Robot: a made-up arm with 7 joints. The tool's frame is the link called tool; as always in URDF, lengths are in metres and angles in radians.
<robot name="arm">
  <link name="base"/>
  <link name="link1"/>
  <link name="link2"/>
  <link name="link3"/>
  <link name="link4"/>
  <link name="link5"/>
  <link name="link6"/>
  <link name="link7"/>
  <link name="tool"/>
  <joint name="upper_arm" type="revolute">
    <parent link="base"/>
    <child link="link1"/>
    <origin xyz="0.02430 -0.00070 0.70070" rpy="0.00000 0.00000 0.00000"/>
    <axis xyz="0 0 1"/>
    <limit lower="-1.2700" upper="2.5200" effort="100" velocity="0.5"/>
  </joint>
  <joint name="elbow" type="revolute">
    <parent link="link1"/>
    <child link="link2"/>
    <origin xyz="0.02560 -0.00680 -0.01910" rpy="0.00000 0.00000 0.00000"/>
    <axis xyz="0 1 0"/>
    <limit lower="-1.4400" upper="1.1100" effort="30" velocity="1.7"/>
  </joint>
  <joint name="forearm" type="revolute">
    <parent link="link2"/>
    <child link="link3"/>
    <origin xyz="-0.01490 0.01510 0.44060" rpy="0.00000 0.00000 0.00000"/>
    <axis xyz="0 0 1"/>
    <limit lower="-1.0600" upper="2.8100" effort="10" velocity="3.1"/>
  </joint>
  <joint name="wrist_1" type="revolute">
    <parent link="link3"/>
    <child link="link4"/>
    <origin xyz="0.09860 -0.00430 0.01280" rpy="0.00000 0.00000 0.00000"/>
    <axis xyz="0 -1 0"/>
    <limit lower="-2.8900" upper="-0.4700" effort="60" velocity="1.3"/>
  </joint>
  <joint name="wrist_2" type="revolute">
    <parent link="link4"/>
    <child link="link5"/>
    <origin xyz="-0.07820 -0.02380 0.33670" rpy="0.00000 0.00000 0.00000"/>
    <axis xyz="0 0 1"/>
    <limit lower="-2.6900" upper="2.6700" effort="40" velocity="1.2"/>
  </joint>
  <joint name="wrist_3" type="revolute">
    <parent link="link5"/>
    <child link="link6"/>
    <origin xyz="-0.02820 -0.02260 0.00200" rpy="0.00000 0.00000 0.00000"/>
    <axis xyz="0 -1 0"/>
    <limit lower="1.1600" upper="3.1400" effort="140" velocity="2.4"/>
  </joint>
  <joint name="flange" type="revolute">
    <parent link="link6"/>
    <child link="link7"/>
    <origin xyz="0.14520 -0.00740 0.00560" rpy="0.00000 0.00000 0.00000"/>
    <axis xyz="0 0 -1"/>
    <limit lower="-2.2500" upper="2.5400" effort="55" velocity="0.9"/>
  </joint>
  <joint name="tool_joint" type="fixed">
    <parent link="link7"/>
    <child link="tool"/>
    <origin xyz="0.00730 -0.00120 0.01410" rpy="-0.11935 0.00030 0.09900"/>
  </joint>
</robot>
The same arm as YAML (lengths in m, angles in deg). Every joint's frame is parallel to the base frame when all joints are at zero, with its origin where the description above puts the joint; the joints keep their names.
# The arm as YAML. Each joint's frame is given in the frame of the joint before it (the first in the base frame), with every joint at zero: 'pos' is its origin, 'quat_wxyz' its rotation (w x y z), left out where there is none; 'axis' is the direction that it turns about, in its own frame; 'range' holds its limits. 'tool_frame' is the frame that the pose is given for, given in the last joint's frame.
length_unit: m
angle_unit: deg
joints:
  - joint: upper_arm
    pos: [0.0243, -0.0007, 0.7007]
    axis: [0.0, 0.0, 1.0]
    range: [-72.77, 144.39]
  - joint: elbow
    pos: [0.0256, -0.0068, -0.0191]
    axis: [0.0, 1.0, 0.0]
    range: [-82.51, 63.6]
  - joint: forearm
    pos: [-0.0149, 0.0151, 0.4406]
    axis: [0.0, 0.0, 1.0]
    range: [-60.73, 161.0]
  - joint: wrist_1
    pos: [0.0986, -0.0043, 0.0128]
    axis: [0.0, -1.0, 0.0]
    range: [-165.58, -26.93]
  - joint: wrist_2
    pos: [-0.0782, -0.0238, 0.3367]
    axis: [0.0, 0.0, 1.0]
    range: [-154.13, 152.98]
  - joint: wrist_3
    pos: [-0.0282, -0.0226, 0.002]
    axis: [0.0, -1.0, 0.0]
    range: [66.46, 179.91]
  - joint: flange
    pos: [0.1452, -0.0074, 0.0056]
    axis: [0.0, 0.0, -1.0]
    range: [-128.92, 145.53]
tool_frame:
  pos: [0.0073, -0.0012, 0.0141]
  quat_wxyz: [0.996997, -0.059574, -0.002801, 0.049401]

